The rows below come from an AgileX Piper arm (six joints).
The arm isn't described. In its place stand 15 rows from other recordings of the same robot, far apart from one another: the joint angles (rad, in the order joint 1, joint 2, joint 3, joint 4, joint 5, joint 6), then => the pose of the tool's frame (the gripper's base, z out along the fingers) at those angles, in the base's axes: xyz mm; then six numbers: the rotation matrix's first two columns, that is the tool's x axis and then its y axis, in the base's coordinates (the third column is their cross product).
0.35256, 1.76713, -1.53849, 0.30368, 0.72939, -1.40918 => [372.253, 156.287, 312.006, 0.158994, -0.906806, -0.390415, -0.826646, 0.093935, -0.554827]
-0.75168, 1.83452, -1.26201, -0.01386, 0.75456, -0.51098 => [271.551, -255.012, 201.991, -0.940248, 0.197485, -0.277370, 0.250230, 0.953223, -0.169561]
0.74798, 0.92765, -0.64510, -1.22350, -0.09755, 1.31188 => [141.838, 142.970, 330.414, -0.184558, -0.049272, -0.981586, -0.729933, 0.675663, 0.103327]
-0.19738, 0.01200, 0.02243, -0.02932, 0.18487, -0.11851 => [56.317, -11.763, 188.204, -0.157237, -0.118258, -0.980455, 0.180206, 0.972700, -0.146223]
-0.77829, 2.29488, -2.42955, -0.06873, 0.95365, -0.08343 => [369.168, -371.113, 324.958, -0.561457, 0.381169, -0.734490, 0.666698, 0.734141, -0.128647]
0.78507, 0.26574, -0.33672, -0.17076, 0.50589, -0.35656 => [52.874, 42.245, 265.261, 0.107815, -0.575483, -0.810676, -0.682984, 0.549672, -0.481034]
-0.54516, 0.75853, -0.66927, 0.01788, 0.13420, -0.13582 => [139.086, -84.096, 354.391, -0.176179, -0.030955, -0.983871, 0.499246, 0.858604, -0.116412]
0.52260, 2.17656, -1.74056, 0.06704, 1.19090, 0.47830 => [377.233, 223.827, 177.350, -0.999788, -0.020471, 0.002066, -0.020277, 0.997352, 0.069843]
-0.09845, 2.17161, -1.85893, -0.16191, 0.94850, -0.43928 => [472.727, -58.668, 216.497, -0.863514, -0.421938, -0.276246, -0.338213, 0.890815, -0.303414]
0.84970, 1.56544, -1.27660, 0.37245, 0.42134, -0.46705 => [228.554, 280.527, 326.331, -0.265934, -0.488656, -0.830960, -0.863713, 0.503597, -0.019730]
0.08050, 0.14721, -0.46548, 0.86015, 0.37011, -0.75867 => [32.374, 27.641, 335.466, 0.132949, 0.074993, -0.988282, -0.356867, 0.933875, 0.022857]
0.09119, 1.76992, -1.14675, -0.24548, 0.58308, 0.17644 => [360.632, 20.750, 202.453, -0.888518, -0.110826, -0.445256, -0.056847, 0.989504, -0.132853]
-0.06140, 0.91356, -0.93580, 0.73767, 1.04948, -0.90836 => [159.282, 43.381, 366.307, -0.469788, -0.349339, -0.810716, -0.647664, 0.760436, 0.047631]
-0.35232, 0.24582, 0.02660, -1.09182, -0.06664, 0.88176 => [72.957, -21.093, 190.632, -0.201400, -0.146784, -0.968448, 0.253372, 0.947251, -0.196263]
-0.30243, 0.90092, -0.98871, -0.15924, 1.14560, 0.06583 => [138.550, -56.997, 359.592, -0.785296, 0.244681, -0.568720, 0.372893, 0.920213, -0.118992]
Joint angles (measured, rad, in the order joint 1, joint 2, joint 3, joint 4, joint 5, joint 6), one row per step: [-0.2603, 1.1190, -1.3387, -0.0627, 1.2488, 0.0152]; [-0.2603, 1.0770, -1.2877, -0.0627, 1.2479, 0.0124]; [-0.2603, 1.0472, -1.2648, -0.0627, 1.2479, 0.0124]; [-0.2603, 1.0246, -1.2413, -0.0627, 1.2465, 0.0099]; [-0.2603, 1.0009, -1.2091, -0.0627, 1.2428, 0.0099]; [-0.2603, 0.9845, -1.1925, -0.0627, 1.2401, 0.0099]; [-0.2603, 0.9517, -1.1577, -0.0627, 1.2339, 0.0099]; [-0.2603, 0.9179, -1.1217, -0.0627, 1.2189, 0.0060]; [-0.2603, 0.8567, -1.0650, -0.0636, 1.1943, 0.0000]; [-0.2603, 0.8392, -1.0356, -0.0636, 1.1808, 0.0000]
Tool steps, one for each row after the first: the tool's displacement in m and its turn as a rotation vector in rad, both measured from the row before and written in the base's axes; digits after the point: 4 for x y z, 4 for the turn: [-0.0107, 0.0028, -0.0065, 0.0005, 0.0084, 0.0023]; [-0.0078, 0.0021, -0.0011, -0.0018, -0.0067, 0.0000]; [-0.0056, 0.0015, -0.0027, -0.0015, 0.0000, 0.0021]; [-0.0055, 0.0015, -0.0050, 0.0012, 0.0047, 0.0002]; [-0.0039, 0.0010, -0.0019, -0.0007, -0.0024, 0.0002]; [-0.0076, 0.0020, -0.0045, -0.0012, -0.0040, 0.0004]; [-0.0071, 0.0019, -0.0044, -0.0057, -0.0115, 0.0040]; [-0.0128, 0.0034, -0.0064, -0.0122, -0.0265, 0.0060]; [-0.0028, 0.0008, -0.0055, -0.0006, -0.0015, 0.0008]
